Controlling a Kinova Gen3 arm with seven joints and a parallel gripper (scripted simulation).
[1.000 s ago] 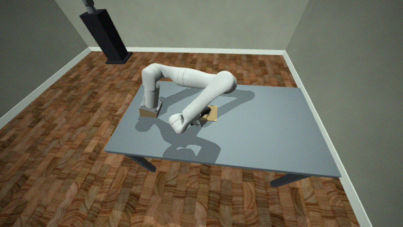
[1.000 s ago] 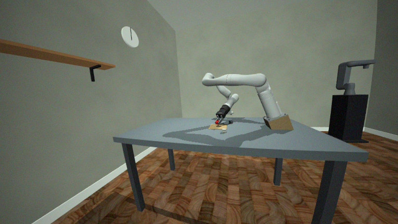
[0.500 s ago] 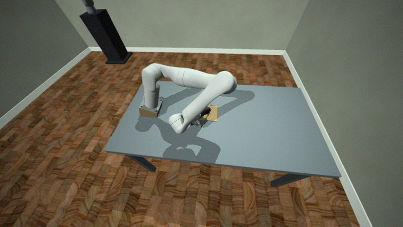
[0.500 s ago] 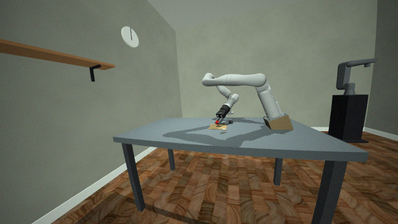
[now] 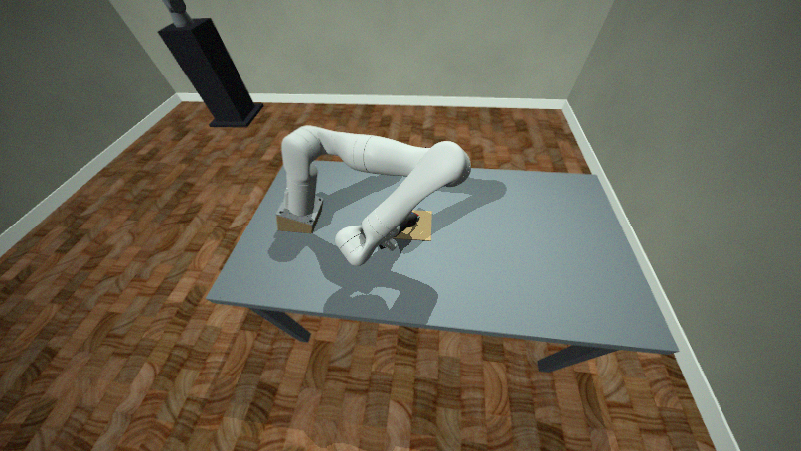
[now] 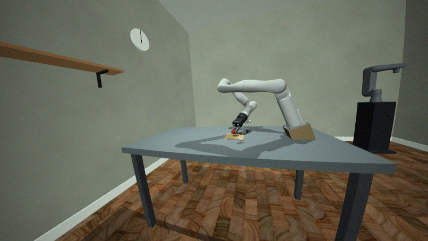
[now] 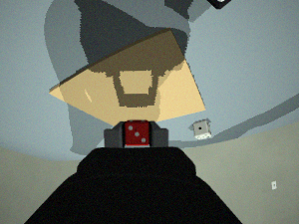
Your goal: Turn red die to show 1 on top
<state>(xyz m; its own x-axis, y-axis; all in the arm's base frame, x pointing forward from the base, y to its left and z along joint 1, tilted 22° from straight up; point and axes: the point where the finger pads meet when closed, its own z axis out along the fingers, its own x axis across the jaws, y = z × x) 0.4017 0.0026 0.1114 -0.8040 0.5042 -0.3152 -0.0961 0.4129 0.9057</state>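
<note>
Right now my hand is 4 cm above the tan mat. Round my hand: black die: 10 cm to the right, 10 cm behind, 3 cm below; then red die: 1 cm to the left; then white die: 13 cm to the left, 5 cm behind, 3 cm below.
</note>
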